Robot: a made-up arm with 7 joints. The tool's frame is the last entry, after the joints.
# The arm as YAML. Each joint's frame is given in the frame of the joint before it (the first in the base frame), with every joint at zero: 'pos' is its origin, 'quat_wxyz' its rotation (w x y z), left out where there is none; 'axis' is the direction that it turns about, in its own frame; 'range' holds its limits. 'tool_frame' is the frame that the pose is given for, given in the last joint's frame.
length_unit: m
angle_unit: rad
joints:
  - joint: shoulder
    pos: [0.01, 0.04, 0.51]
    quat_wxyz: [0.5, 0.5, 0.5, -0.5]
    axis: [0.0, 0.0, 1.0]
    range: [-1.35, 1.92]
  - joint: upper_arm
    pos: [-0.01, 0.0, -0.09]
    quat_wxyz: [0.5, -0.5, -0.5, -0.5]
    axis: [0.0, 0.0, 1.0]
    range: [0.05, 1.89]
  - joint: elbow
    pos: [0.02, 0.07, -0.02]
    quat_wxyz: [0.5, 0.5, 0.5, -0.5]
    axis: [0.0, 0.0, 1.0]
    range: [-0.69, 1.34]
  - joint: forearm
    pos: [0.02, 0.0, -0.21]
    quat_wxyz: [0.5, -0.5, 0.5, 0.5]
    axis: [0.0, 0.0, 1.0]
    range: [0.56, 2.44]
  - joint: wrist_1
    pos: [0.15, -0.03, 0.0]
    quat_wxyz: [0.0, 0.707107, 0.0, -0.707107]
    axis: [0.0, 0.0, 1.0]
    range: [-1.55, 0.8]
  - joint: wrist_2
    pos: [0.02, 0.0, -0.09]
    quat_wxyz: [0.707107, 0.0, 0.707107, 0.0]
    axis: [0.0, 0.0, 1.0]
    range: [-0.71, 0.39]
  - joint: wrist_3
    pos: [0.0, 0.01, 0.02]
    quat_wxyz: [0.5, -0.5, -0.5, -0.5]
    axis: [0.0, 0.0, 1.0]
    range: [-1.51, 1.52]
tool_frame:
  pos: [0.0, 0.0, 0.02]
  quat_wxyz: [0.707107, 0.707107, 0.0, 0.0]
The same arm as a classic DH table. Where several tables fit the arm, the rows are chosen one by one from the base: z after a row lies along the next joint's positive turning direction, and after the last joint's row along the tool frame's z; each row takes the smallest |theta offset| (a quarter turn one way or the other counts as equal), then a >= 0, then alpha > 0; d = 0 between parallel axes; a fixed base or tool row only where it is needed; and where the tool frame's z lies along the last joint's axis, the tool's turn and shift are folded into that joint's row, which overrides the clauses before.
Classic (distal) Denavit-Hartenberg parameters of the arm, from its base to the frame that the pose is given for. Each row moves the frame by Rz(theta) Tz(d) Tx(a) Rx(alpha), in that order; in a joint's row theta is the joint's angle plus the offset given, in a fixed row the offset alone. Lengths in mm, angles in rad.
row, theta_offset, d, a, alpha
base (fixed), 0.0000, 510.0, 10.0, 1.5708
shoulder, 1.5708, -130.0, 10.0, 1.5708
upper_arm, 1.5708, -20.0, 20.0, 1.5708
elbow, -1.5708, -280.0, 20.0, -1.5708
forearm, 0.0000, 0.0, 30.0, 1.5708
wrist_1, 0.0000, -240.0, 0.0, 1.5708
wrist_2, 1.5708, 40.0, 0.0, 1.5708
wrist_3, 1.5708, 30.0, 0.0, 1.5708
Joint limits (rad, base to tool): -1.3500..1.9200 0.0500..1.8900 -0.6900..1.3400 0.5600..2.4400 -1.5500..0.8000 -0.7100..0.3900 -1.5100..1.5200

